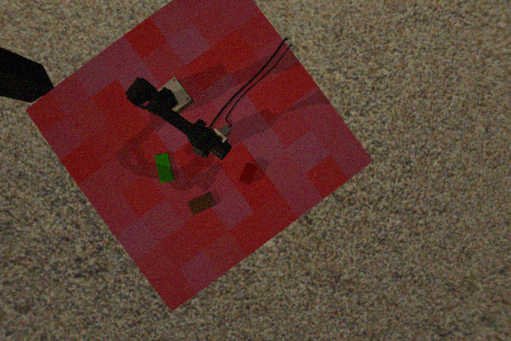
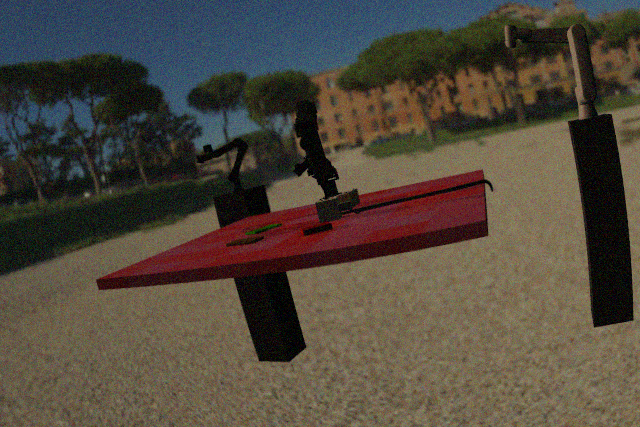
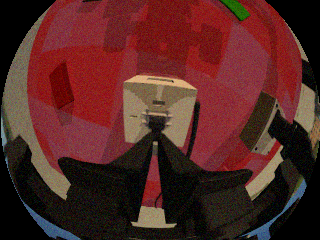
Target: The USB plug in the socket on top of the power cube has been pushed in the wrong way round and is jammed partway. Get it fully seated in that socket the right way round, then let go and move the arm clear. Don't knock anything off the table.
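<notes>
Right now my gripper tip is 10 mm above the USB plug. The rest, counted from my gripper tip: brown block (240 mm ahead, 230 mm to the right, 100 mm below); dark red block (220 mm ahead, 90 mm below, 50 mm to the left); green block (310 mm to the right, 100 mm below, 10 mm behind).
</notes>
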